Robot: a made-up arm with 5 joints. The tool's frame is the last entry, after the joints. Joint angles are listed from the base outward.
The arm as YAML. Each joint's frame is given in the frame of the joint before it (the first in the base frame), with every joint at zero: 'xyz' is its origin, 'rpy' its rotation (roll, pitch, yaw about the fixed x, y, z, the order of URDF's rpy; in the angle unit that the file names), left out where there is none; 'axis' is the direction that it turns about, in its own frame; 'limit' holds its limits. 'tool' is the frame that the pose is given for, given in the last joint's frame.
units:
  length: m
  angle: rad
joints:
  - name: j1
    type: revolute
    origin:
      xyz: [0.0, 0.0, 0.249]
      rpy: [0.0, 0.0, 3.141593]
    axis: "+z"
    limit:
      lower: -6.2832
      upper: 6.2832
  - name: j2
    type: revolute
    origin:
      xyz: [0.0, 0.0, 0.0]
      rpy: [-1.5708, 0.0, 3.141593]
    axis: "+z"
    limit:
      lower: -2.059
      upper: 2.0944
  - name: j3
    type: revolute
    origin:
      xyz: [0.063, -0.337, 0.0]
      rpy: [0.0, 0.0, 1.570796]
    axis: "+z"
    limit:
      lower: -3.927
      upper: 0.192
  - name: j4
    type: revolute
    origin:
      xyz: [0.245, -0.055, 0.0]
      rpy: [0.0, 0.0, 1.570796]
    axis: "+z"
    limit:
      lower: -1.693
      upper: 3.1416
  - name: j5
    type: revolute
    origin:
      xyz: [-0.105, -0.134, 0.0]
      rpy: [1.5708, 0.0, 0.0]
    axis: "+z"
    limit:
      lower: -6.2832
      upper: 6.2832
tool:
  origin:
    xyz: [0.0, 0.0, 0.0]
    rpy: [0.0, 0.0, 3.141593]
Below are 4 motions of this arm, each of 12 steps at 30 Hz.
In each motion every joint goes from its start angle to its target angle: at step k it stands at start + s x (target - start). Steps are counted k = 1, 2, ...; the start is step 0. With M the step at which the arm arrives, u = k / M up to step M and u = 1 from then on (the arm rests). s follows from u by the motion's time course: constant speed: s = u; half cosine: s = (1 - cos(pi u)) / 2; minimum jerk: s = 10 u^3 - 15 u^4 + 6 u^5.
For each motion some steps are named. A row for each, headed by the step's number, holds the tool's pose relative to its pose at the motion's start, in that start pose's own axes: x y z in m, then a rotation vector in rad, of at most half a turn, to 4 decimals.
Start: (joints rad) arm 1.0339 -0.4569 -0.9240 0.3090 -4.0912
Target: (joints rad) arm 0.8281 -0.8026 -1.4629 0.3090 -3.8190
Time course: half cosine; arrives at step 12
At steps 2, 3, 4, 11, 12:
2: -0.0050 -0.0145 -0.0200 0.0551 -0.0250 0.0245
3: -0.0106 -0.0304 -0.0452 0.1202 -0.0556 0.0525
4: -0.0171 -0.0487 -0.0801 0.2045 -0.0969 0.0873
11: -0.0457 -0.0798 -0.3707 0.7763 -0.4434 0.2630
12: -0.0461 -0.0782 -0.3778 0.7889 -0.4526 0.2653

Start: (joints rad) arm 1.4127 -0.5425 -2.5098 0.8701 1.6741
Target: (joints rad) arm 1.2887 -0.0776 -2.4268 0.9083 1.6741
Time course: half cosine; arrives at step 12
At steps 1, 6, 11, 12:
1: 0.0001 0.0031 0.0057 -0.0098 0.0028 -0.0012
6: 0.0169 0.1104 0.1546 -0.2857 0.0855 -0.0279
11: 0.0578 0.2472 0.2694 -0.5602 0.1759 -0.0393
12: 0.0597 0.2524 0.2727 -0.5699 0.1792 -0.0394

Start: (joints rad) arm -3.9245 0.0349 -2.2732 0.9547 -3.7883
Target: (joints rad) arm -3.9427 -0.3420 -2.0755 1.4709 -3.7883
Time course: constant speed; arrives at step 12
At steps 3, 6, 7, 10, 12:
3: 0.0099 0.0055 -0.0342 -0.0473 0.0698 0.0015
6: 0.0230 0.0137 -0.0691 -0.0948 0.1396 0.0033
7: 0.0280 0.0171 -0.0808 -0.1106 0.1628 0.0040
10: 0.0450 0.0289 -0.1163 -0.1582 0.2325 0.0063
12: 0.0578 0.0383 -0.1400 -0.1900 0.2788 0.0080

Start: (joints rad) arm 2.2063 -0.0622 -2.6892 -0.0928 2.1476
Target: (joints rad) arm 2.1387 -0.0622 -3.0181 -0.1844 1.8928
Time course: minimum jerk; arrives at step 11
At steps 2, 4, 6, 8, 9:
2: -0.0033 -0.0052 -0.0025 0.0164 -0.0095 -0.0144
4: -0.0191 -0.0290 -0.0157 0.0945 -0.0523 -0.0822
6: -0.0437 -0.0627 -0.0403 0.2191 -0.1125 -0.1873
8: -0.0650 -0.0889 -0.0657 0.3312 -0.1589 -0.2783
9: -0.0711 -0.0959 -0.0737 0.3647 -0.1715 -0.3048

